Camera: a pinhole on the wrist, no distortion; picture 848 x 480 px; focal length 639.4 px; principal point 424.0 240.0 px. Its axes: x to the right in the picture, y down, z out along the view. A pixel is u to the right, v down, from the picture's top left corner.
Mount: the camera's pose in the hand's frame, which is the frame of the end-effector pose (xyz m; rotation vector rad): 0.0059 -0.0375 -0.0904 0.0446 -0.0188 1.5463
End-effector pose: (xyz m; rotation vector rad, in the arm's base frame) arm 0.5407 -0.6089 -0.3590 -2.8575 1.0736 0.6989
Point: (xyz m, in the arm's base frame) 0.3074 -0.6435 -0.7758
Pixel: 626 218
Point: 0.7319 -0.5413 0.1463
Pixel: behind the camera
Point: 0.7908 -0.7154 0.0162
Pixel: behind the camera
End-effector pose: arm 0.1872 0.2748 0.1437 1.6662 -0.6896 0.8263
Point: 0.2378 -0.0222 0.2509
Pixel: 676 50
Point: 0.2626 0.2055 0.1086
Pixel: 357 206
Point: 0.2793 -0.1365 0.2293
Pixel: 596 86
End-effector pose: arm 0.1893 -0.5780 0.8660 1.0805 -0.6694 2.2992
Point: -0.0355 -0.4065 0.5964
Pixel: behind the camera
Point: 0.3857 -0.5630 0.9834
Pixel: 148 287
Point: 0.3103 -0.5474 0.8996
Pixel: 170 401
